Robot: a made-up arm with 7 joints.
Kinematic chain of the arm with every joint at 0, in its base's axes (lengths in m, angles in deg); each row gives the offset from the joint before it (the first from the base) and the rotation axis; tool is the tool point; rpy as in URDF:
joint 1: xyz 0 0 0.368 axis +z
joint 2: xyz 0 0 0 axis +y
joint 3: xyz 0 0 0.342 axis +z
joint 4: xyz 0.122 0 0 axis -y
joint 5: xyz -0.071 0 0.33 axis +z
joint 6: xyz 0 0 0 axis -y
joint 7: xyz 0.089 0 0 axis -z
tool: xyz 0 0 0 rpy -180 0 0
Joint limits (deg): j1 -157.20..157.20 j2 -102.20..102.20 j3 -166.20..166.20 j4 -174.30..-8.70 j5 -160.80..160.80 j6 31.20..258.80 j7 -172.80..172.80
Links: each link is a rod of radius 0.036 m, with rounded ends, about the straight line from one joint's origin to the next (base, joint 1, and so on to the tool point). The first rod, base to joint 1, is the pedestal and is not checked.
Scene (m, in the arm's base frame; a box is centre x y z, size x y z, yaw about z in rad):
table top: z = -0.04
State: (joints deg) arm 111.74 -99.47 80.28 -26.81 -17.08 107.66 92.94
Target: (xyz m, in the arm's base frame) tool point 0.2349 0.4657 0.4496
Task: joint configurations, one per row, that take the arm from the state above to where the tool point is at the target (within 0.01 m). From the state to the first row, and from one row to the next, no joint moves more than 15 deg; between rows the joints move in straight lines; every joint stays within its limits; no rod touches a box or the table.
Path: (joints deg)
1: 103.86 -85.94 72.15 -39.03 -17.12 104.96 92.94
2: 95.98 -72.40 64.02 -51.26 -17.17 102.26 92.94
3: 88.10 -58.87 55.90 -63.48 -17.21 99.56 92.94
4: 80.22 -45.33 47.77 -75.70 -17.25 96.87 92.94
5: 72.35 -31.80 39.64 -87.92 -17.30 94.17 92.94
6: 64.47 -18.27 31.51 -100.15 -17.34 91.47 92.94
7: 56.59 -4.73 23.39 -112.37 -17.38 88.77 92.94
8: 48.71 8.80 15.26 -124.59 -17.43 86.07 92.94

